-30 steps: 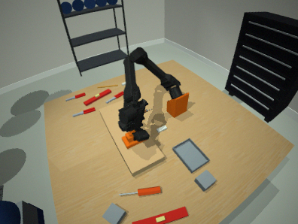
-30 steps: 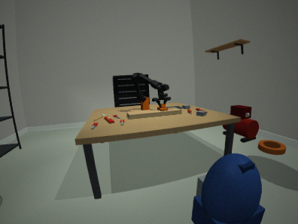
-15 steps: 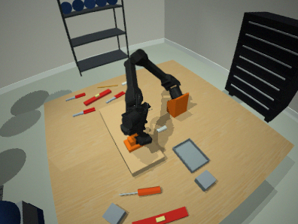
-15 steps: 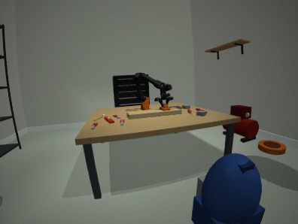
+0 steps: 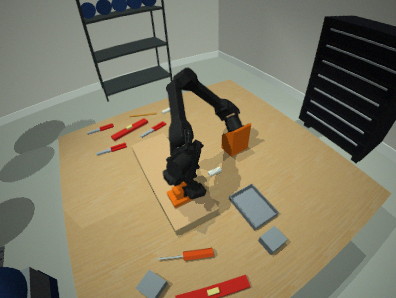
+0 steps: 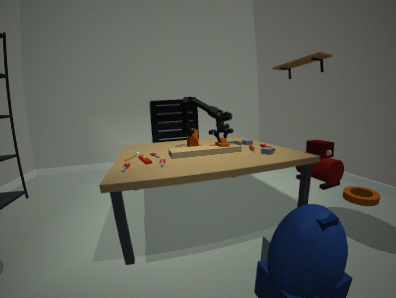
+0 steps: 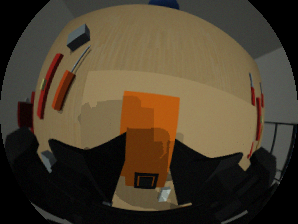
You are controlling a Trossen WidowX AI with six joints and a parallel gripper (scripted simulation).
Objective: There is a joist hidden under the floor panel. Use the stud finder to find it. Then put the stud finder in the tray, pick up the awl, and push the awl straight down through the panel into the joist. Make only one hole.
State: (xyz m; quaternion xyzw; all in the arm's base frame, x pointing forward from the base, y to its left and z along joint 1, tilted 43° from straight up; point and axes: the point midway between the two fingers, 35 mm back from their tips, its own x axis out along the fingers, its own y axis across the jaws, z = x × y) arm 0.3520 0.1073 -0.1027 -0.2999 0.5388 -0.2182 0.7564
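Now: the indicator window 40 mm behind my gripper tip and 30 mm above it. The rest, counted from my gripper tip: orange stud finder: 20 mm behind, 20 mm above; then grey tray: 220 mm behind, 170 mm to the left, 50 mm below; then awl: 250 mm to the right, 180 mm behind, 60 mm below.
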